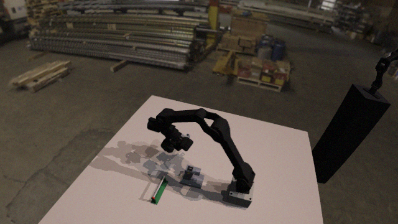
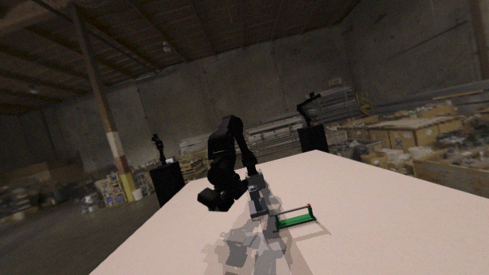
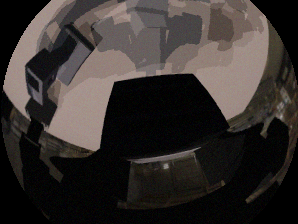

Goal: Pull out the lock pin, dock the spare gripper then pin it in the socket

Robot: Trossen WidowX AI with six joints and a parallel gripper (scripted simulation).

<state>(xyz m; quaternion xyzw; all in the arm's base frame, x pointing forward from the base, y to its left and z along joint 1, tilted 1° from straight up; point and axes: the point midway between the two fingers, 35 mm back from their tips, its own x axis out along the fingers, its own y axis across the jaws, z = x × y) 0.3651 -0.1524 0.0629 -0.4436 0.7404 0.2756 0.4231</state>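
The grey mount is 90 mm behind my gripper tip, 150 mm to the left of it and 70 mm below it. Also, from my gripper tip: green cradle (40 mm ahead, 260 mm to the left, 90 mm below); then spare gripper (20 mm above).
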